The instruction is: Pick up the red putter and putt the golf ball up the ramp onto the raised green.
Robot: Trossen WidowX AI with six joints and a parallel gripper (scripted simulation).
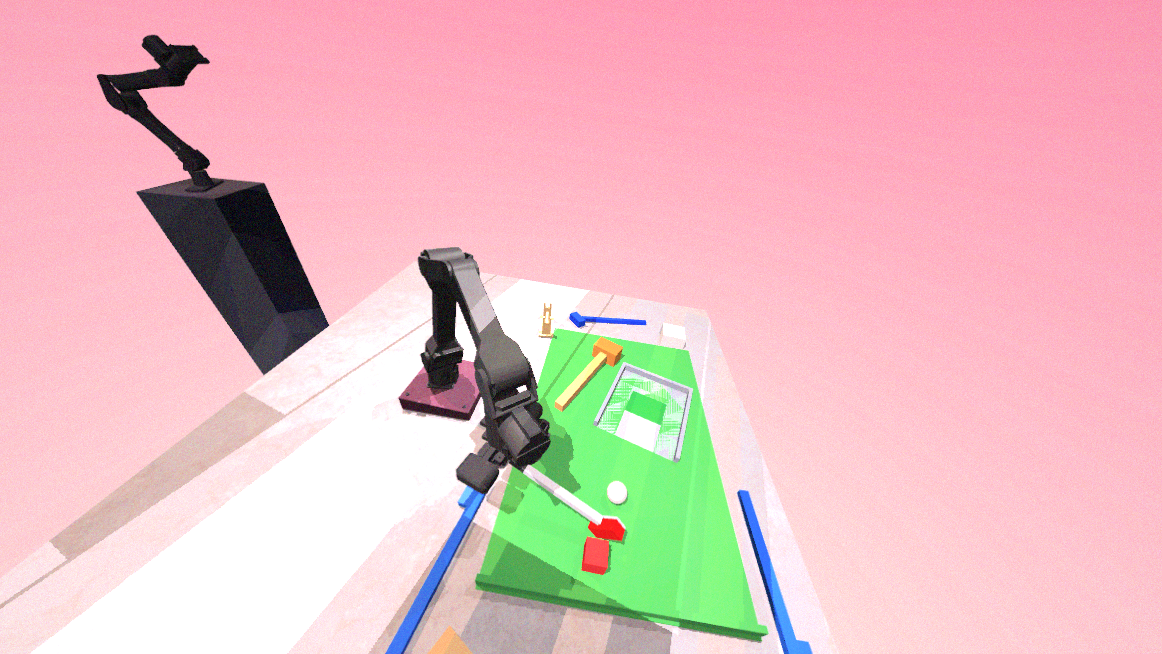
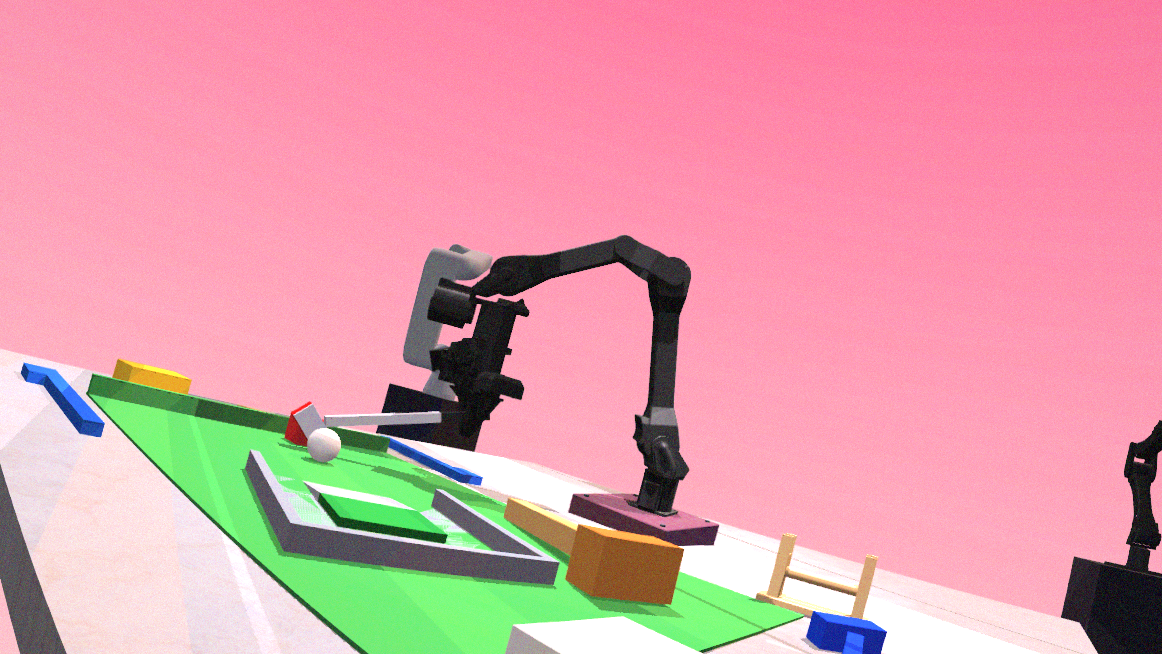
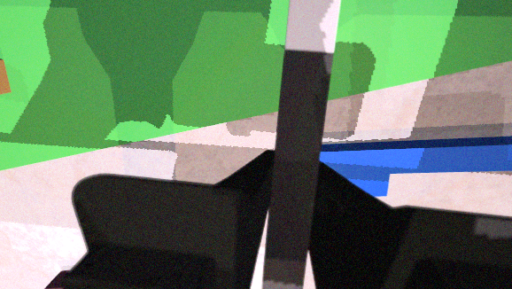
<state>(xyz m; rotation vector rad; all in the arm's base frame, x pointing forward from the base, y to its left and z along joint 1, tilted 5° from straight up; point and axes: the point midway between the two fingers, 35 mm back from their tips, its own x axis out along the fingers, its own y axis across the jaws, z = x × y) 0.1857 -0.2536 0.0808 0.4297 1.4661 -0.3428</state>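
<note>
Right now the red putter is 110 mm ahead of my gripper tip and 50 mm to the right of it. Also, from my gripper tip: red block: 170 mm ahead, 150 mm to the right, 50 mm below; then wooden ladder: 550 mm to the left, 80 mm ahead, 40 mm below; then white golf ball: 230 mm ahead, 50 mm below, 40 mm to the right.
</note>
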